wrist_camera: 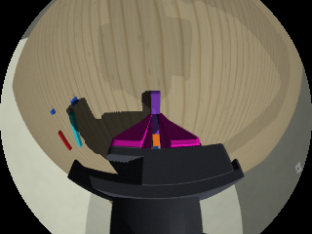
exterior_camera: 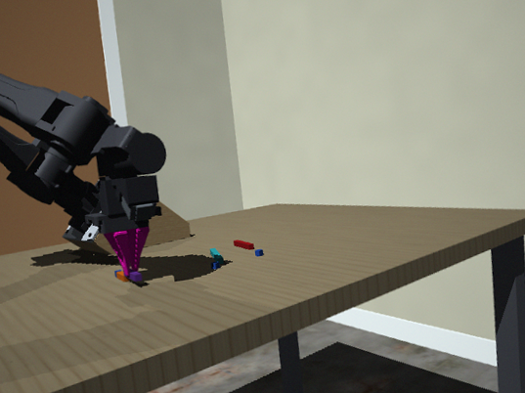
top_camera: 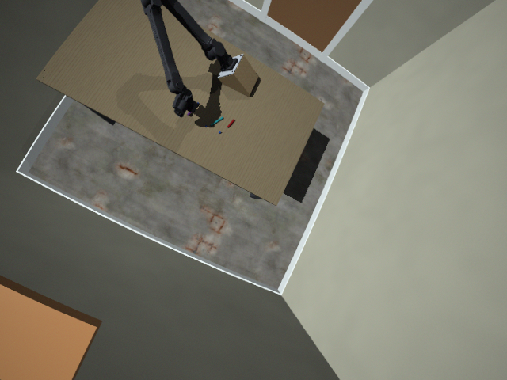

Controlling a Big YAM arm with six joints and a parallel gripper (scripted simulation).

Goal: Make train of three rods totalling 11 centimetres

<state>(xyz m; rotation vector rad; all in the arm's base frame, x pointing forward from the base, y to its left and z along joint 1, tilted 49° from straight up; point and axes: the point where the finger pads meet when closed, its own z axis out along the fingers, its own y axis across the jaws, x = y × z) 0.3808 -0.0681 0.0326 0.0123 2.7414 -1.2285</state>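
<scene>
My gripper is now 10 mm above the purple rod. Round my hand: turquoise rod: 170 mm to the left, 30 mm behind, 20 mm below; red rod: 260 mm to the left, 70 mm behind, 20 mm below; orange rod: 50 mm behind, 20 mm below.
</scene>
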